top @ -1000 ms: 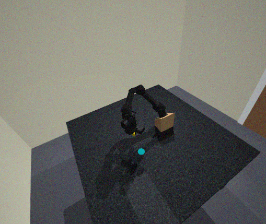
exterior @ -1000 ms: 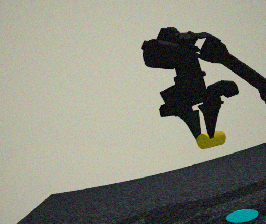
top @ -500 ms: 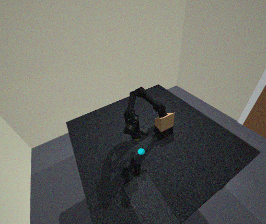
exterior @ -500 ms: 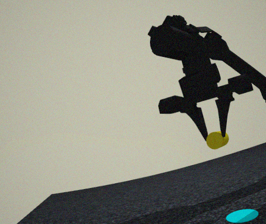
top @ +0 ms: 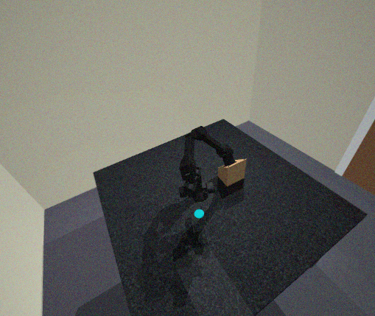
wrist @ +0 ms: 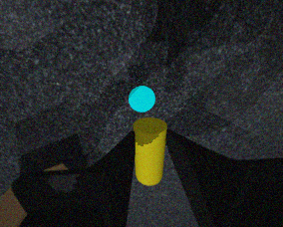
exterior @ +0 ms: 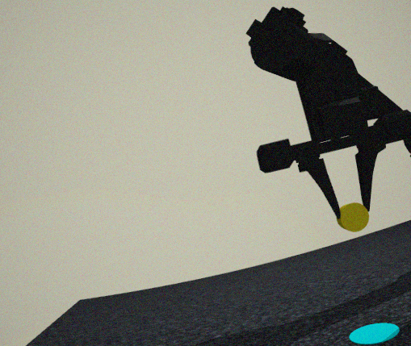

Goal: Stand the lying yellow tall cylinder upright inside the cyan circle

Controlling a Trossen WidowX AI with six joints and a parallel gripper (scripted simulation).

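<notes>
Now: the cyan circle 14 cm below my gripper tip. From my gripper tip the other things lie so: yellow cylinder (2 cm to the right, 1 cm behind).
</notes>
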